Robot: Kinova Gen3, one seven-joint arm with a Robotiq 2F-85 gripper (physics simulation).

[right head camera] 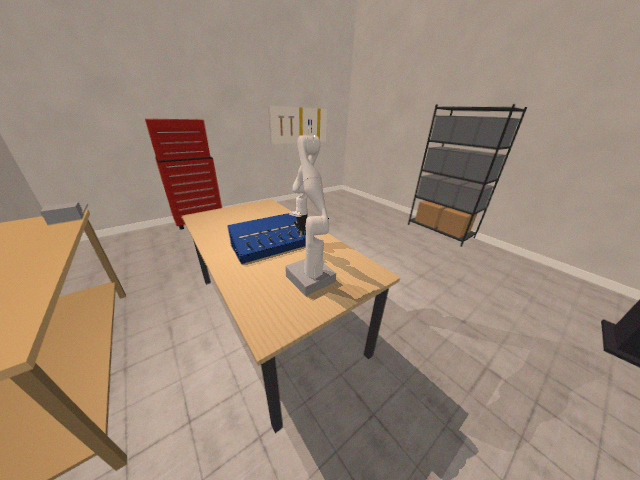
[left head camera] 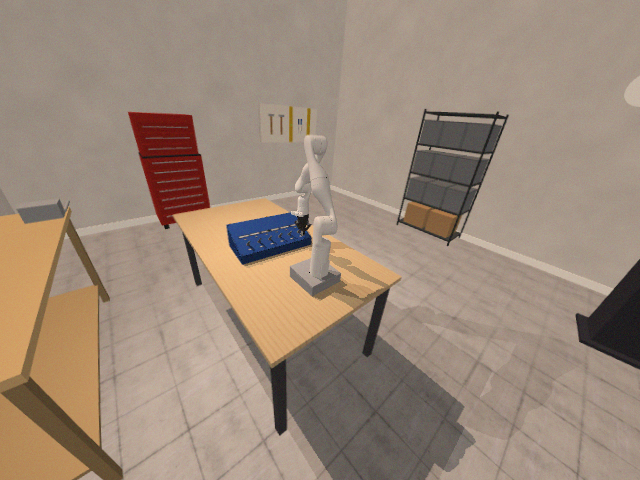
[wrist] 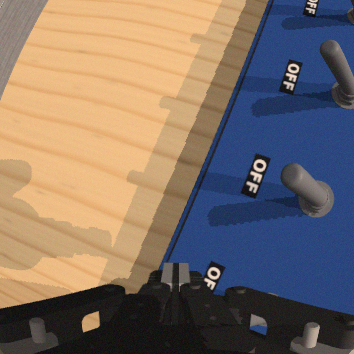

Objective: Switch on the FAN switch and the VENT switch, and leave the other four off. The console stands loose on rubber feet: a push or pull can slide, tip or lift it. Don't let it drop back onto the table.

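Places are measured from the arm's base along level axes (x right, y ahead, z up), in metres.
Where they show: gripper, fingertip midpoint: [right head camera: 302, 235] [left head camera: 302, 235] [wrist: 175, 278]; arm's base, origin of the base link: [right head camera: 312, 272] [left head camera: 317, 272].
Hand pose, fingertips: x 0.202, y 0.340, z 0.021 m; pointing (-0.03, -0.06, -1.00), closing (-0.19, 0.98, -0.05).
Note:
Each offset is from my fingertips to the top centre of the thing. "pt": to the spot under its first point. Level surfaces: height alone.
The blue console [left head camera: 253, 226] [right head camera: 253, 226] [wrist: 280, 125] lies on the wooden table @[dz -0.086 m] [left head camera: 258, 315] [right head camera: 253, 310] [wrist: 90, 100], with a row of grey toggle levers. In the wrist view, one lever @[dx -0.064, dy +0.056, dz +0.041 m] [wrist: 306, 187] and a farther lever @[pt dx -0.130, dy +0.066, dz +0.028 m] [wrist: 340, 72] lean toward their OFF labels. My gripper [left head camera: 303, 233] [right head camera: 301, 232] [wrist: 175, 278] is shut and empty, over the console's right end in the head views. In the wrist view its tips are beside a partly covered OFF label @[pt dx -0.002, dy +0.023, dz -0.013 m] [wrist: 214, 276]; the lever at that label is hidden behind the gripper. FAN and VENT names are not readable.
The arm's grey base block [left head camera: 314, 277] [right head camera: 310, 277] stands on the table in front of the console's right part. A wooden bench [left head camera: 31, 258] [right head camera: 41, 258] is at the left. A red tool cabinet [left head camera: 173, 173] [right head camera: 188, 175] stands behind the table.

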